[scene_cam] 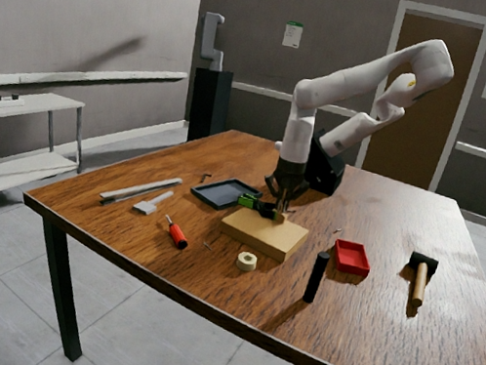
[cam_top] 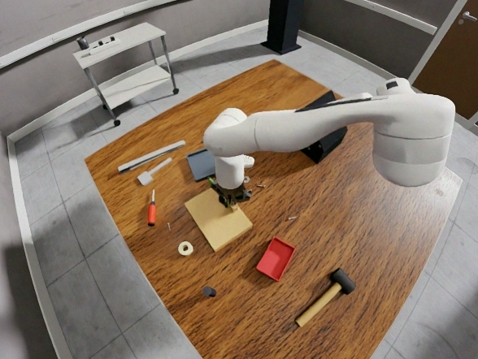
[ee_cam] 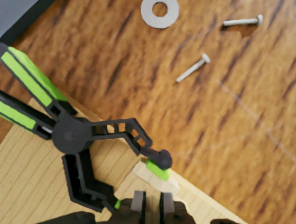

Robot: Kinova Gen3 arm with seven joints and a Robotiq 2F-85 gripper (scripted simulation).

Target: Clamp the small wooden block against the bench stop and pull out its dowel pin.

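My gripper is now 2 cm above the pale dowel pin. Round my hand: wooden block 4 cm below; bench board 6 cm below, 5 cm ahead, 1 cm to the right; red bin 23 cm to the left, 7 cm below, 1 cm ahead.
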